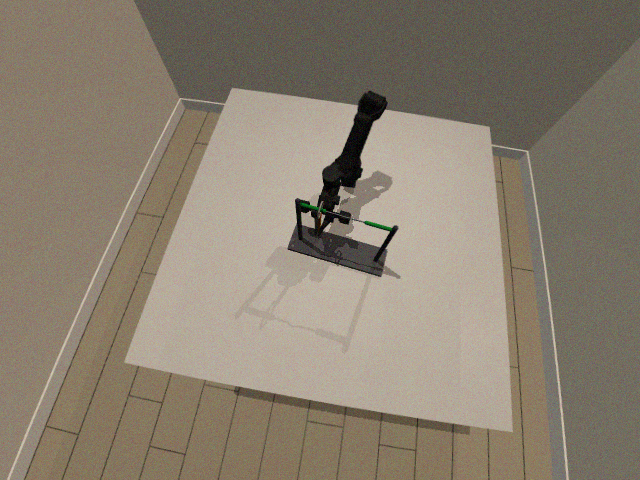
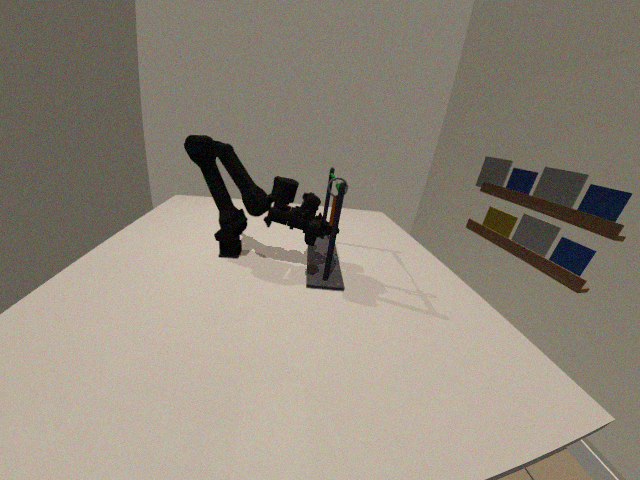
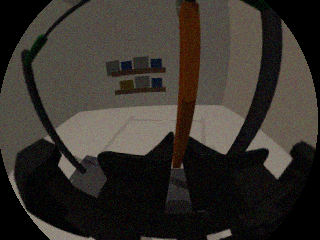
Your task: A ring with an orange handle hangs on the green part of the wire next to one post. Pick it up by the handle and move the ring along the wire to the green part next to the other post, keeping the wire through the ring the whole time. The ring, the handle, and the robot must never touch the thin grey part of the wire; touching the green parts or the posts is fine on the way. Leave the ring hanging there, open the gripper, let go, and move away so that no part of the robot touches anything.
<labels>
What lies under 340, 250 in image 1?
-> A dark base.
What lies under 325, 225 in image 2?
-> My gripper.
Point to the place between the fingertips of my gripper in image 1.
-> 316, 235
</labels>
